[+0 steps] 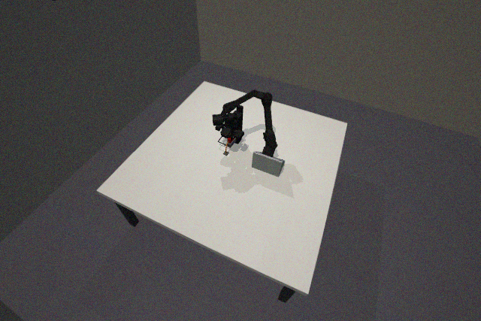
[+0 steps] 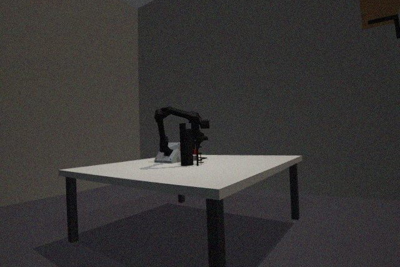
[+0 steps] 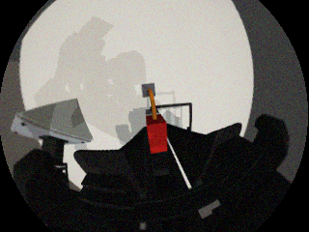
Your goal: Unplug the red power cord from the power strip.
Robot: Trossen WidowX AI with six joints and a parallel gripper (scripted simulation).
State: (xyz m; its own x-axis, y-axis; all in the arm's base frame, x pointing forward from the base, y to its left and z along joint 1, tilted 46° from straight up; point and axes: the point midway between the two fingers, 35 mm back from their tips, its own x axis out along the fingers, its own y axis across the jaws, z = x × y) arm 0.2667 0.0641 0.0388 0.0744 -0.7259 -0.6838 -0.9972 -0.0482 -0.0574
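The red plug lies 30 mm to the right of my gripper tip.
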